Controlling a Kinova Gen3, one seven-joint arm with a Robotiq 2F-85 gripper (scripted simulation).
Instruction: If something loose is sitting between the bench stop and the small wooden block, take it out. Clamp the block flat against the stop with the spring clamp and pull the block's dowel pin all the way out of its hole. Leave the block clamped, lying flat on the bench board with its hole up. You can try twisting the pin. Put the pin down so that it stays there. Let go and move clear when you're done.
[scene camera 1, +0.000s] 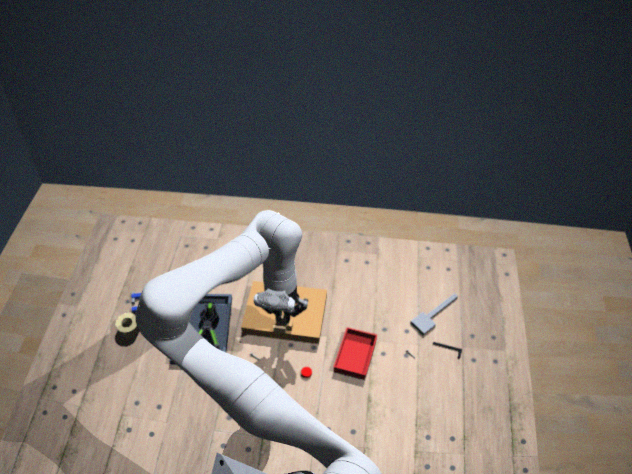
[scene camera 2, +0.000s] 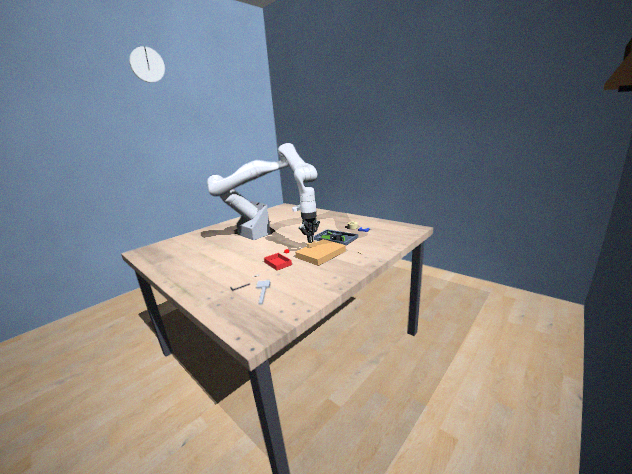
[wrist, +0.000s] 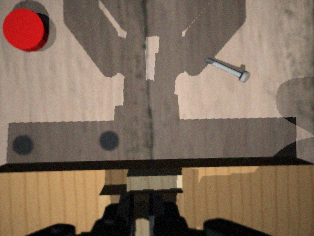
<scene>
bench board: scene camera 1; scene camera 2; wrist 246, 188
same spot on bench board: (scene camera 1: 307, 326) = (scene camera 2: 304, 250)
</scene>
